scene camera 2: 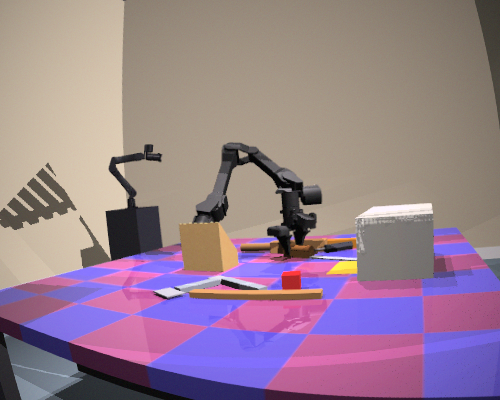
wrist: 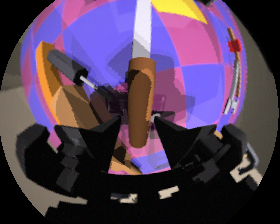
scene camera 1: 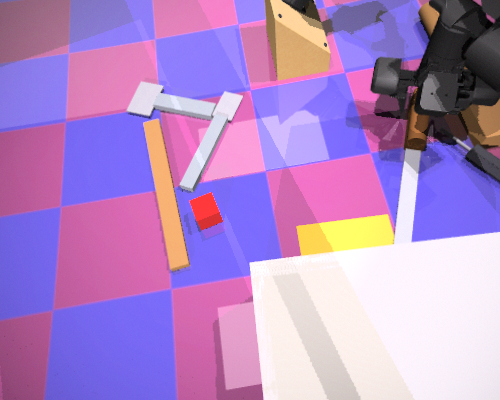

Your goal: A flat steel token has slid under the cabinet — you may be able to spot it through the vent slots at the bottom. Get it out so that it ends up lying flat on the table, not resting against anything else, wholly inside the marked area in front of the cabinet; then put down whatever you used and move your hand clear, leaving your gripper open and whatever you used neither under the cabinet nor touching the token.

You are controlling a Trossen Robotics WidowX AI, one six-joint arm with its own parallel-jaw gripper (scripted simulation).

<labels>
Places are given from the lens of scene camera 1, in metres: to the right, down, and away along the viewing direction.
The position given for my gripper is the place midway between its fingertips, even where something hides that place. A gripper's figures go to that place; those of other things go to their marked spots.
my gripper (scene camera 1: 418, 113): 0.30, -0.15, 0.75
red cube (scene camera 1: 205, 209): -0.07, 0.01, 0.68
</labels>
